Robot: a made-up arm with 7 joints.
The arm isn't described. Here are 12 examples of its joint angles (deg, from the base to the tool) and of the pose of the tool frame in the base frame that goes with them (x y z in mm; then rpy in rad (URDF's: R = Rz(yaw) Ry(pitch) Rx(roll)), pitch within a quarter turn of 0, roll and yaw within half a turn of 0).
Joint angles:
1: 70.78 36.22 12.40 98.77 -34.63 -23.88 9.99
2: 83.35 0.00 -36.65 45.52 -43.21 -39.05 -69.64
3: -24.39 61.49 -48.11 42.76 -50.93 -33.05 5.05
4: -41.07 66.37 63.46 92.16 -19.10 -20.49 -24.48
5: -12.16 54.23 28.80 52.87 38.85 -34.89 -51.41
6: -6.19 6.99 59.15 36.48 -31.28 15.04 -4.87
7: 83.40 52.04 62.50 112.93 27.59 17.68 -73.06
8: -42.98 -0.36 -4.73 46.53 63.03 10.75 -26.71
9: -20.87 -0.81 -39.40 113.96 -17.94 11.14 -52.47
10: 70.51 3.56 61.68 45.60 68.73 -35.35 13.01
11: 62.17 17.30 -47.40 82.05 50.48 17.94 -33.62
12: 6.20 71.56 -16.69 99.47 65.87 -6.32 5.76
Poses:
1: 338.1 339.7 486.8 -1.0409 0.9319 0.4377
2: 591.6 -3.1 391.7 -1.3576 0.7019 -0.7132
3: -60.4 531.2 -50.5 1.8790 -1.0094 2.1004
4: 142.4 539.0 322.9 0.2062 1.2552 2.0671
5: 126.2 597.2 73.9 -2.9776 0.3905 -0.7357
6: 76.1 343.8 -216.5 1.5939 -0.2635 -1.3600
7: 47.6 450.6 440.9 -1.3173 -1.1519 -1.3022
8: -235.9 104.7 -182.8 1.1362 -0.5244 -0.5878
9: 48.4 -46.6 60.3 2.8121 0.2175 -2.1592
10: 588.7 304.9 236.5 -1.2505 -0.7053 -2.0291
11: 505.9 65.0 282.7 2.9755 0.2601 -2.6286
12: 271.8 436.8 200.9 2.8047 0.1818 -2.8275
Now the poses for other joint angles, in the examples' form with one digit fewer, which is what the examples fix.
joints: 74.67 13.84 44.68 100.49 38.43 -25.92 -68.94
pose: 369 345 425 -0.891 -0.918 -2.159
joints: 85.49 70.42 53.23 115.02 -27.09 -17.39 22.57
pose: -38 423 495 -1.714 0.357 0.707
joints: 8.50 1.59 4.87 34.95 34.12 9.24 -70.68
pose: 261 141 -197 1.778 -0.012 -0.990
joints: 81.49 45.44 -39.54 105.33 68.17 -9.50 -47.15
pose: 390 252 456 -2.366 0.479 -2.154
